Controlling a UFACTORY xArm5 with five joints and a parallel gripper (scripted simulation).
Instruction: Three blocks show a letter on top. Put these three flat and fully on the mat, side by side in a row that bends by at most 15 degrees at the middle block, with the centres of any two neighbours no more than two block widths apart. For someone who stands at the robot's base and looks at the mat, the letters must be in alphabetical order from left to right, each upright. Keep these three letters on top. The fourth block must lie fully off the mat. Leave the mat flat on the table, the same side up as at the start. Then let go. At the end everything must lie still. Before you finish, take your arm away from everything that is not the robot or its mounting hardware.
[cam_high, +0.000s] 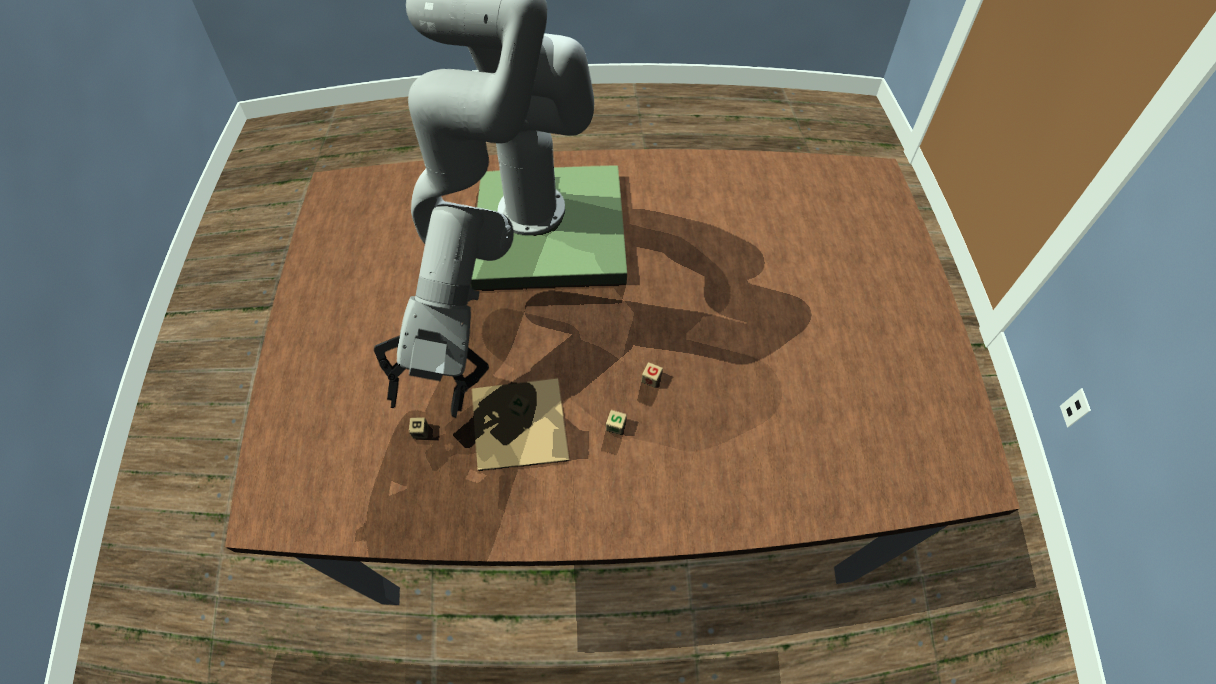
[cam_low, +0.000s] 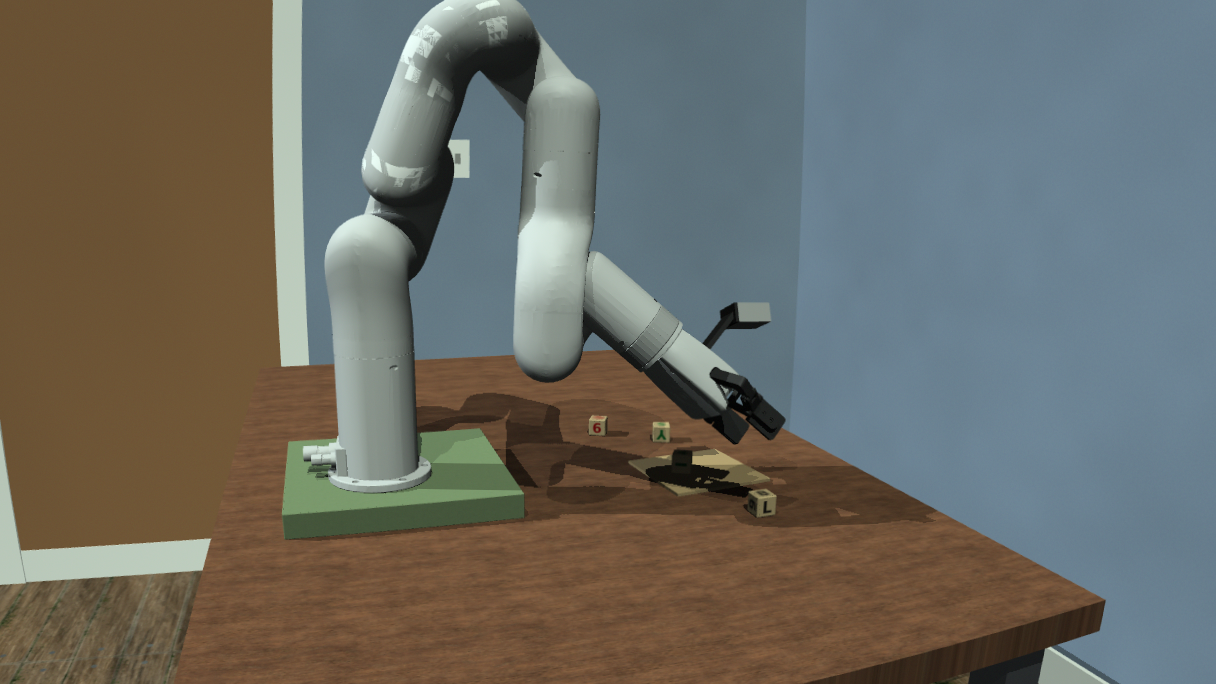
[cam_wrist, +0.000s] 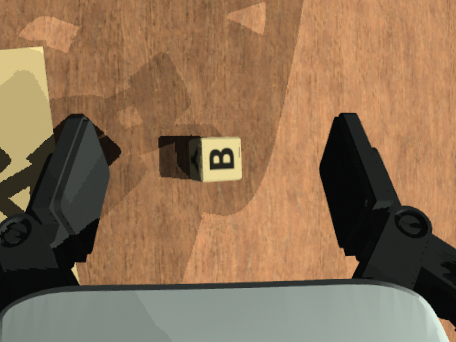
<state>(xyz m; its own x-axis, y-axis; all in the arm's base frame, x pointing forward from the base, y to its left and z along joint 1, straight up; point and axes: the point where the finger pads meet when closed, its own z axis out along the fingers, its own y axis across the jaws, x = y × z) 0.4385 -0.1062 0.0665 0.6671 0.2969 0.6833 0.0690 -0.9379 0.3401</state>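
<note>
My hand is 13 cm to the right of the cream block, 8 cm above it and 4 cm past it. Round my hand: tan mat (13 cm to the left, 10 cm below, 2 cm behind).
</note>
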